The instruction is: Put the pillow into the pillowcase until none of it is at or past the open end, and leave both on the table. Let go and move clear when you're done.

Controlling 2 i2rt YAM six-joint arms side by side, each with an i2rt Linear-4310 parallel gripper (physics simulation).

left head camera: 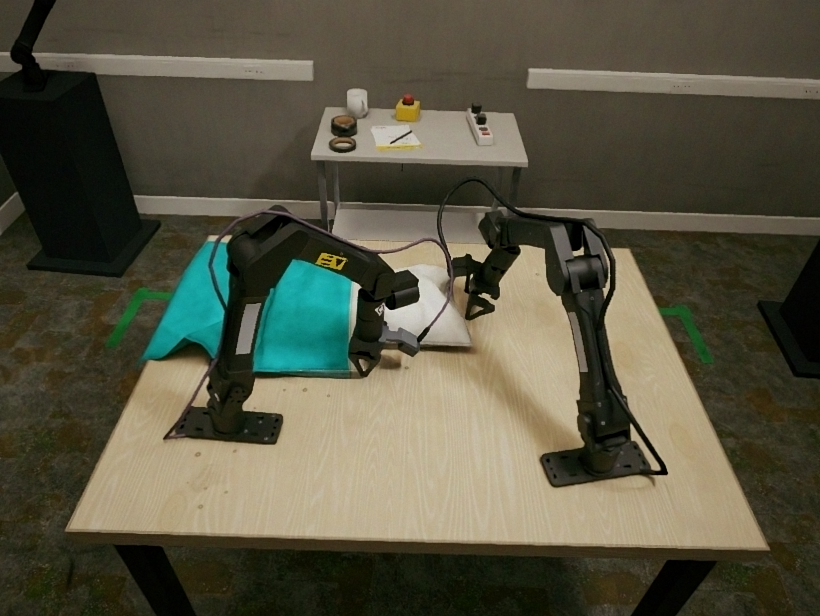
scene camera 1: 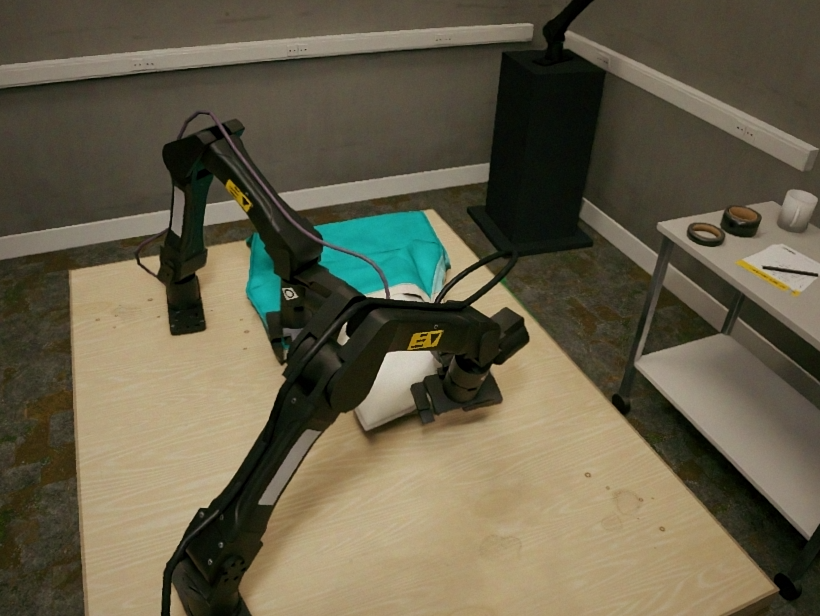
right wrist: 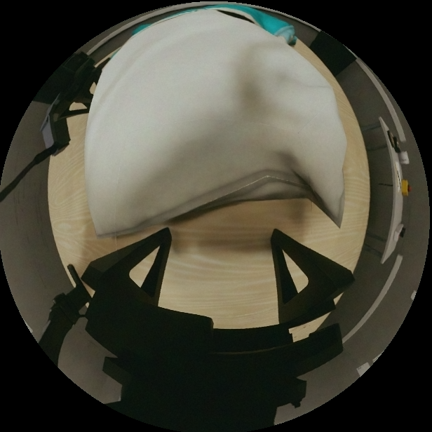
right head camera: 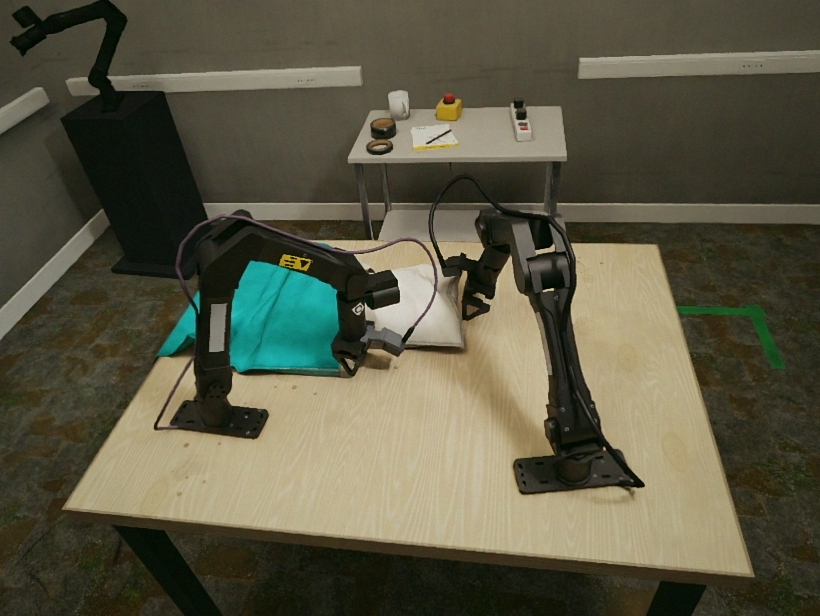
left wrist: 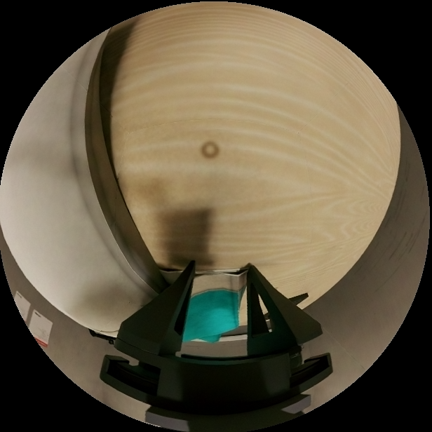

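A white pillow (left head camera: 434, 330) (right head camera: 424, 321) (scene camera 1: 397, 384) (left wrist: 45, 165) (right wrist: 215, 125) sticks out well past the open end of a teal pillowcase (left head camera: 311, 318) (right head camera: 291, 324) (scene camera 1: 377, 245) (left wrist: 215, 310). Both rest on the table (left head camera: 430, 477). How far the pillow reaches inside is hidden. My left gripper (left head camera: 364, 369) (left wrist: 222, 267) is partly open, low at the near corner of the case's pale open hem; in the left wrist view the hem corner shows between its fingers, not pinched. My right gripper (left head camera: 477, 311) (right wrist: 220, 234) is wide open and empty, beside the pillow's outer edge.
Both arms arch over the table, with the left forearm above the pillowcase. A grey cart (left head camera: 450, 153) with tape rolls, a mug and a power strip stands behind the table. A dark pedestal (left head camera: 62, 165) stands at the left.
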